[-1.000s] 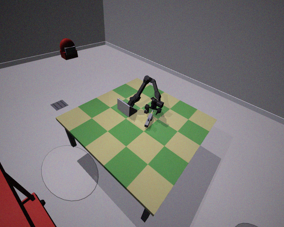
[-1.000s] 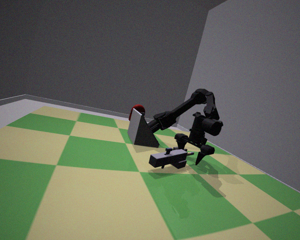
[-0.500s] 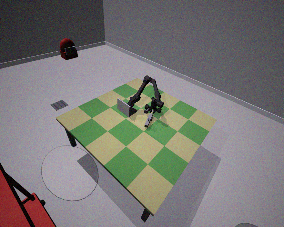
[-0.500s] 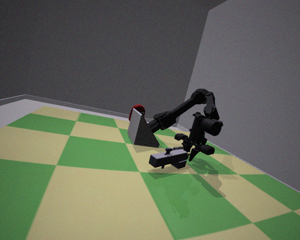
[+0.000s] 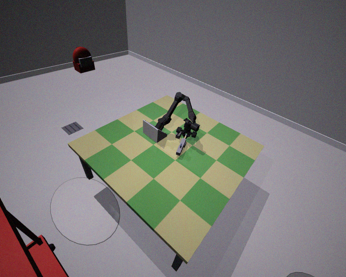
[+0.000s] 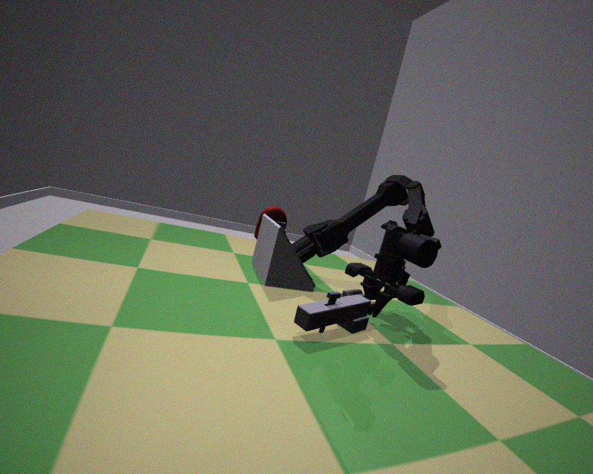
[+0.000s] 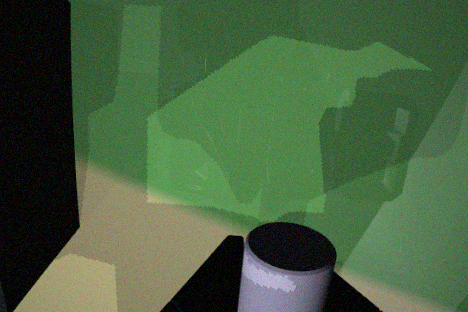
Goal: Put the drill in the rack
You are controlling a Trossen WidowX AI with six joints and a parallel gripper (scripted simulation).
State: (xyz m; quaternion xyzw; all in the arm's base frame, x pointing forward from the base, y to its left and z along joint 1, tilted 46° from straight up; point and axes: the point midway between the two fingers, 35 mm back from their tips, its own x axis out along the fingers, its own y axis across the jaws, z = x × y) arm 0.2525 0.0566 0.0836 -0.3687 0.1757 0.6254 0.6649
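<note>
The drill lies 1 cm ahead of my gripper tip, 4 cm to the right of it and 3 cm above it. Also, from my gripper tip: dark key: 4 cm ahead, 16 cm to the right, 4 cm above; then grey block: 3 cm ahead, 14 cm to the right, 2 cm above; then rack: 8 cm behind, 1 cm to the left.
</note>
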